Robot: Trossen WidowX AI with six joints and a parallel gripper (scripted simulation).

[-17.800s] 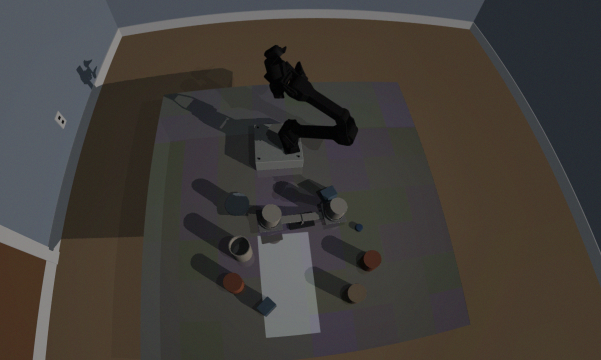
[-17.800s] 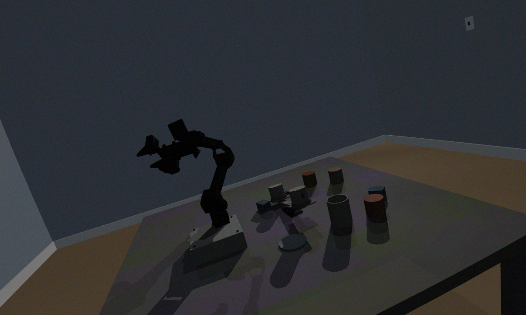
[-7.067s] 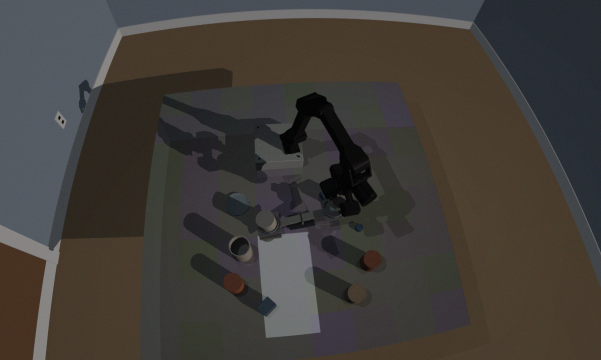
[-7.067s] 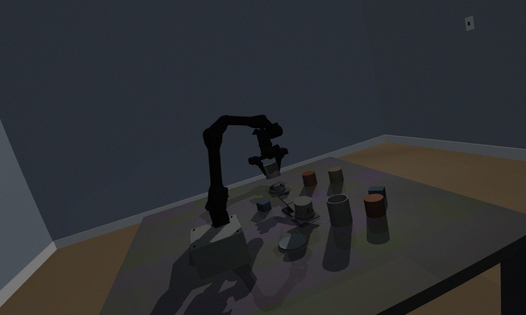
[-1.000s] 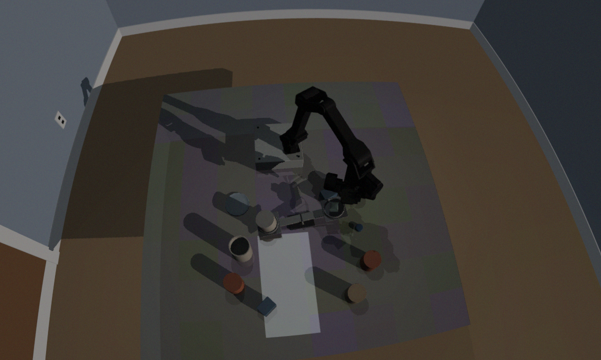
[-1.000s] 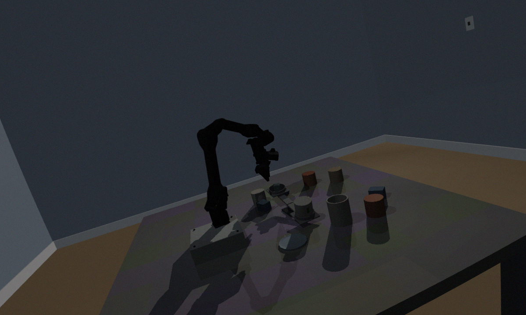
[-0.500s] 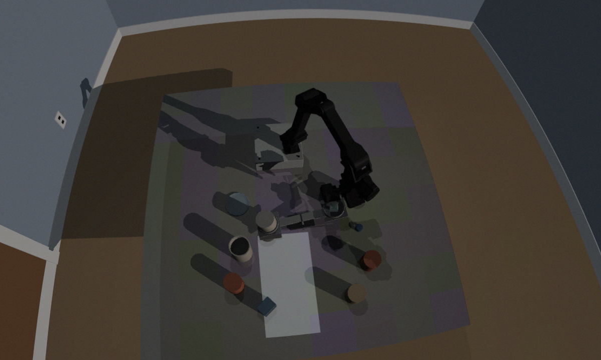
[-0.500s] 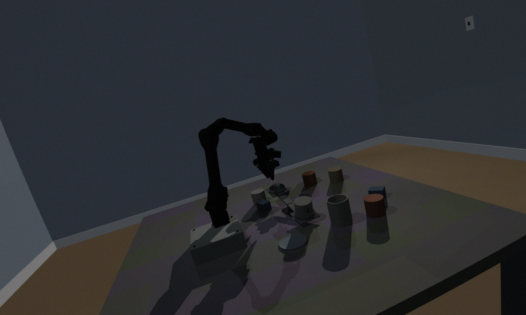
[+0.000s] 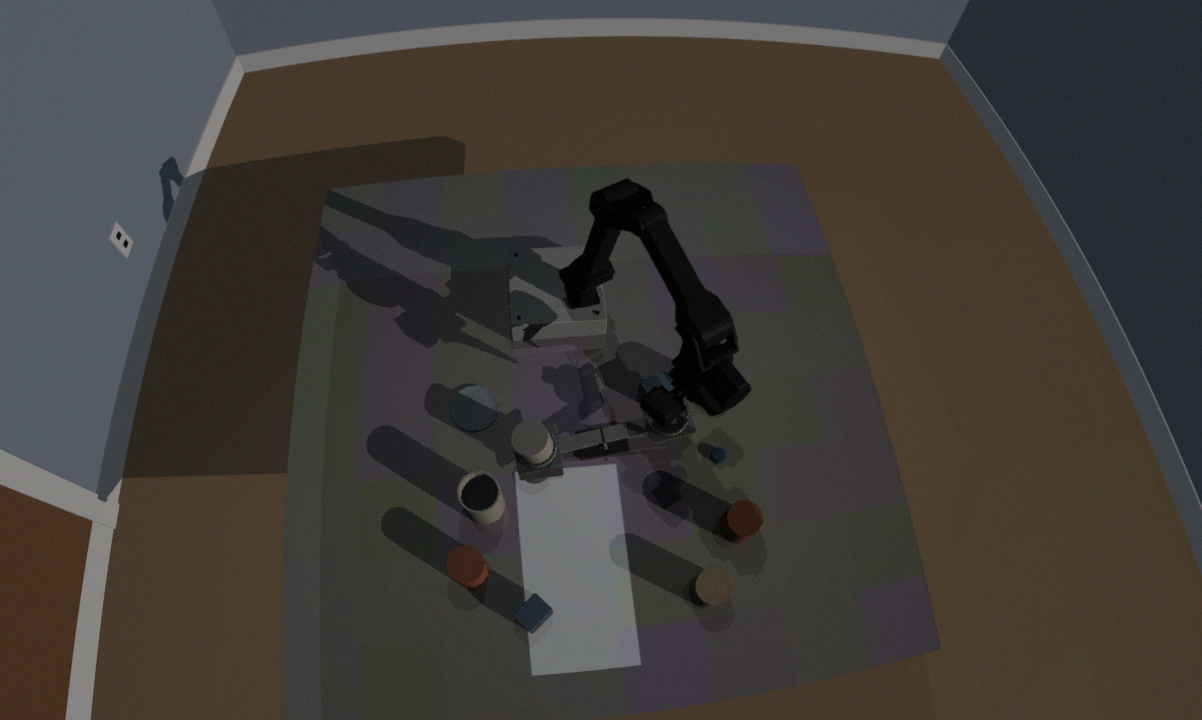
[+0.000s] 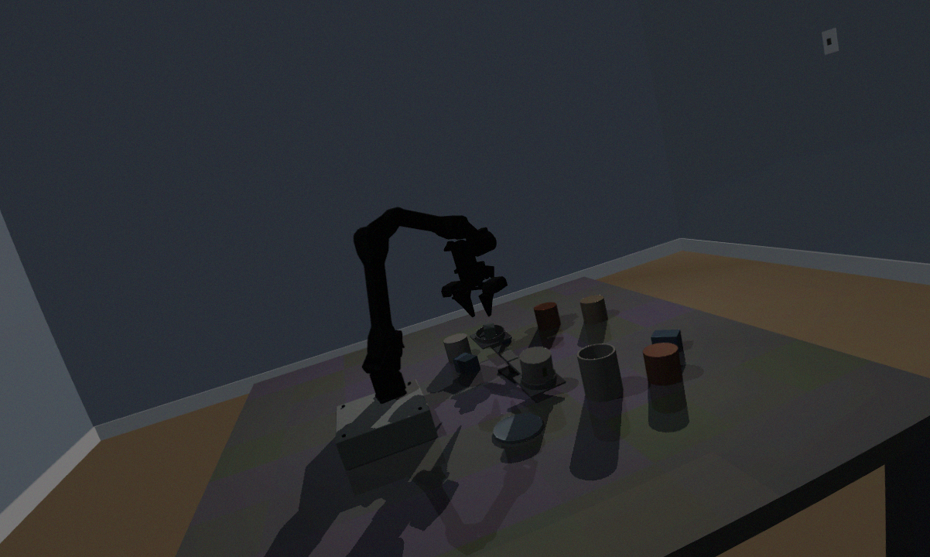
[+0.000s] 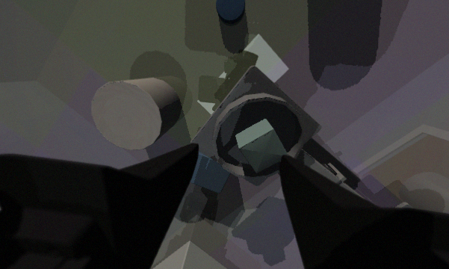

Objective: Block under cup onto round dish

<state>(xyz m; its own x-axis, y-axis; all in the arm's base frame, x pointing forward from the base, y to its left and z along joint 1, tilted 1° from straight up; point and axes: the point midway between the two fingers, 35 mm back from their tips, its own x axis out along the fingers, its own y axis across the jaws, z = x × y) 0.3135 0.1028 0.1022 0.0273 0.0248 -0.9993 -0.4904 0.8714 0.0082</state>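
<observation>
The round blue-grey dish is 14 cm behind my gripper tip, 38 cm to the right of it and 12 cm below it. Also, from my gripper tip: small balance: 14 cm to the right, 9 cm below; then cup: 6 cm behind, 11 cm to the left, 9 cm below; then small blue piece: 9 cm ahead, 7 cm to the left, 12 cm below.
</observation>
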